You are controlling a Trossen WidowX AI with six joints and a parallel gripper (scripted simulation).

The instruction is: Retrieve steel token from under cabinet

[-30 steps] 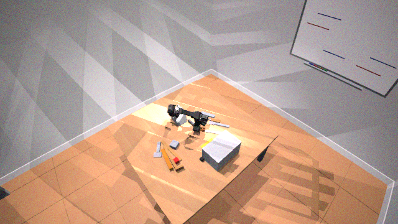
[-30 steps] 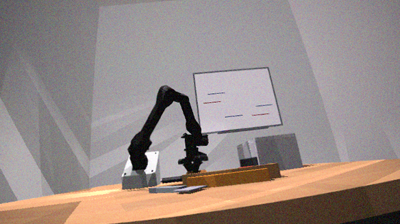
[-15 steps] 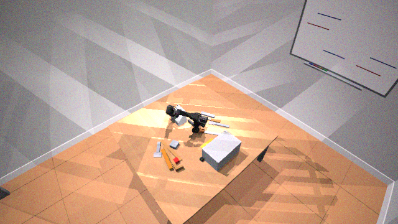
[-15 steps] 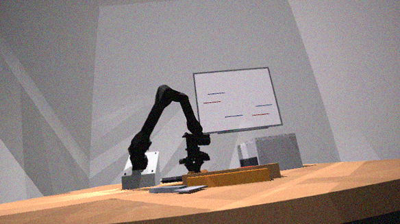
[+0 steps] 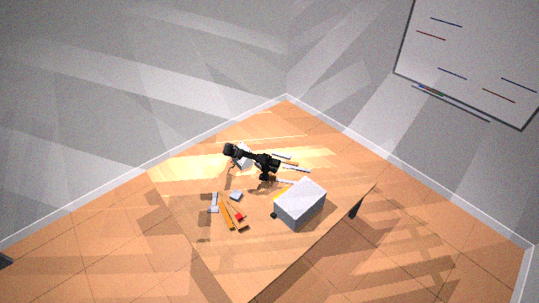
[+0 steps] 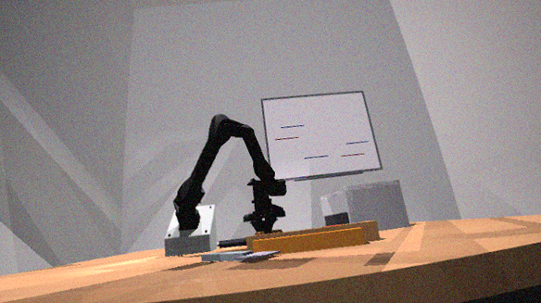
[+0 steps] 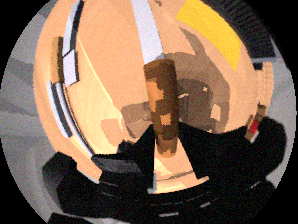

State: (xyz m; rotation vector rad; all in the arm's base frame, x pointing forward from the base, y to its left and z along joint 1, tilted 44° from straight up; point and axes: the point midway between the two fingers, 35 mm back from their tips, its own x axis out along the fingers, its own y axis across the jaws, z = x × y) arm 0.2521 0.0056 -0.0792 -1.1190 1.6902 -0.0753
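The grey block is 27 cm to the right of my gripper tip, 1 cm ahead of it and 1 cm above it. Also, from my gripper tip: thin wooden stick: 33 cm to the right, 3 cm ahead; red block: 35 cm to the right, 17 cm ahead, 1 cm above; grey bar: 24 cm to the left, 11 cm behind.
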